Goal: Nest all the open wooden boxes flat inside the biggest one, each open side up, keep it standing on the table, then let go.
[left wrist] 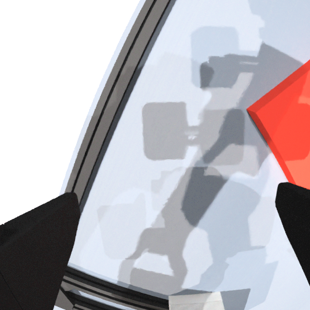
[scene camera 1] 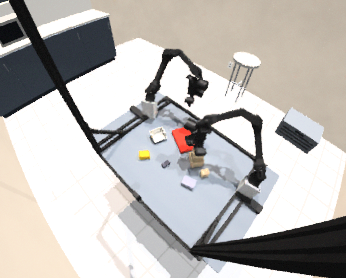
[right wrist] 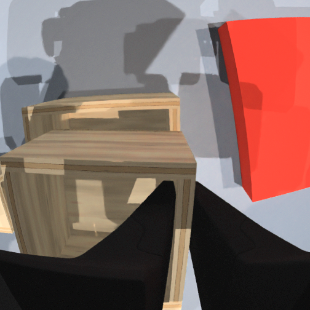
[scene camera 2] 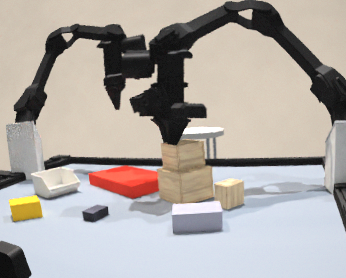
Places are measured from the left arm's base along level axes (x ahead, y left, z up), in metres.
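Pixels of known places: left gripper, fingertip midpoint: [scene camera 2: 117,109]; right gripper, fingertip midpoint: [scene camera 1: 195,149] [scene camera 2: 170,152]; left arm's base at its link origin: [scene camera 1: 149,101] [scene camera 2: 23,131]; right arm's base at its link origin: [scene camera 1: 253,182].
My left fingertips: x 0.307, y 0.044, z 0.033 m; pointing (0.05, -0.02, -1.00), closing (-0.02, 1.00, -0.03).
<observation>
Ahead of a thing's pixels: the offset from my left fingertips to its top centre.
The biggest wooden box @[dx +0.138, dy -0.347, dz -0.112 m] [scene camera 1: 197,163] [scene camera 2: 186,186] [right wrist: 37,105] stands on the table, open side up. A middle-sized wooden box @[dx +0.137, dy -0.338, dz -0.061 m] [scene camera 2: 182,156] [right wrist: 100,147], open side up, is at rim height over it, not down inside; whether they touch is unclear. My right gripper [scene camera 2: 172,142] [right wrist: 178,191] is shut on one wall of this middle-sized box. The smallest wooden box @[dx +0.210, dy -0.426, dz -0.133 m] [scene camera 1: 204,173] [scene camera 2: 229,194] stands on the table right of the biggest one in scene camera 2. My left gripper [scene camera 1: 190,101] [scene camera 2: 117,107] [left wrist: 179,200] is open and empty, high above the table.
A red block @[dx +0.020, dy -0.206, dz -0.150 m] [scene camera 1: 182,141] [scene camera 2: 125,181] [left wrist: 290,120] [right wrist: 275,100] lies beside the biggest box. A lilac block @[dx +0.130, dy -0.513, dz -0.145 m] [scene camera 1: 188,182] [scene camera 2: 197,218], a dark block @[dx -0.047, dy -0.432, dz -0.161 m] [scene camera 1: 166,163] [scene camera 2: 95,213], a yellow block @[dx -0.202, dy -0.417, dz -0.145 m] [scene camera 1: 144,155] [scene camera 2: 25,208] and a white bin @[dx -0.167, dy -0.239, dz -0.127 m] [scene camera 1: 158,135] [scene camera 2: 56,184] are also on the table.
</observation>
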